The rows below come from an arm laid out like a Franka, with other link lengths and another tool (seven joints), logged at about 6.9 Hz.
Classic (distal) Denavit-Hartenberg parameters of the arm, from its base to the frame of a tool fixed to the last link. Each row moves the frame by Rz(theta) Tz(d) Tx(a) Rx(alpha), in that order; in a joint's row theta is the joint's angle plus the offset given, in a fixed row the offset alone. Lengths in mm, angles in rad.
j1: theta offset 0, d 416.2, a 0, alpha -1.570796
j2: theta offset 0, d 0, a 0, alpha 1.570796
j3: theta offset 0, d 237, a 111.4, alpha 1.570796
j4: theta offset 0, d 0, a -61.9, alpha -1.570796
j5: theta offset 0, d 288, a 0, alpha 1.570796
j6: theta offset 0, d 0, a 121.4, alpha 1.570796
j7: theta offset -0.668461, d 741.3, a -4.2, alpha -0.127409
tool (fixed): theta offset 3.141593, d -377.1, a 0, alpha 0
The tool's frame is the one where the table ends.
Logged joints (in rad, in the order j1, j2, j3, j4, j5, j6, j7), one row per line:
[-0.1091, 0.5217, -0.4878, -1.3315, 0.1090, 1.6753, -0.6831]
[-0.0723, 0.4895, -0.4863, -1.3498, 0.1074, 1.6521, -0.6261]
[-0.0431, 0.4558, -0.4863, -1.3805, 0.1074, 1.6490, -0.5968]
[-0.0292, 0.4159, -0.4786, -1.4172, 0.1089, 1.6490, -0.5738]
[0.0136, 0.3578, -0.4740, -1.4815, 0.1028, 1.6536, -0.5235]
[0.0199, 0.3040, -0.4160, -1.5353, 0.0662, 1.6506, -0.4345]
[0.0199, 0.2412, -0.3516, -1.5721, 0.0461, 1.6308, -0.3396]
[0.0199, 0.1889, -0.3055, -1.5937, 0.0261, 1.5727, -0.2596]
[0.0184, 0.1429, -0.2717, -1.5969, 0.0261, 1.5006, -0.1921]
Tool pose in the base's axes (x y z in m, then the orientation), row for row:
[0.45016, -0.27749, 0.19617, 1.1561, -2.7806, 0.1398]
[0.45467, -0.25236, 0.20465, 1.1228, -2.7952, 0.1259]
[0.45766, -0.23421, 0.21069, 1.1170, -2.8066, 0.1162]
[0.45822, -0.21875, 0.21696, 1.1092, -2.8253, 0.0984]
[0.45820, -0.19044, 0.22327, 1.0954, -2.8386, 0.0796]
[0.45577, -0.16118, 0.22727, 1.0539, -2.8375, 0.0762]
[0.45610, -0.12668, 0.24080, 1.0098, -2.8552, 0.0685]
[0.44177, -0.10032, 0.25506, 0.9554, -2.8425, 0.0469]
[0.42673, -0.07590, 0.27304, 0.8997, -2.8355, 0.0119]
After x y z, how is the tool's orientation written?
As a rotation vector, in radians.
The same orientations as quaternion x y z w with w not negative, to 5 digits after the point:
[0.38273, -0.92052, 0.04628, 0.06345]
[0.37167, -0.92527, 0.04168, 0.06330]
[0.36886, -0.92680, 0.03837, 0.05929]
[0.36475, -0.92907, 0.03236, 0.05236]
[0.35946, -0.93151, 0.02612, 0.04895]
[0.34751, -0.93562, 0.02513, 0.05684]
[0.33282, -0.94105, 0.02258, 0.05613]
[0.31775, -0.94537, 0.01560, 0.07117]
[0.30139, -0.94985, 0.00399, 0.08328]

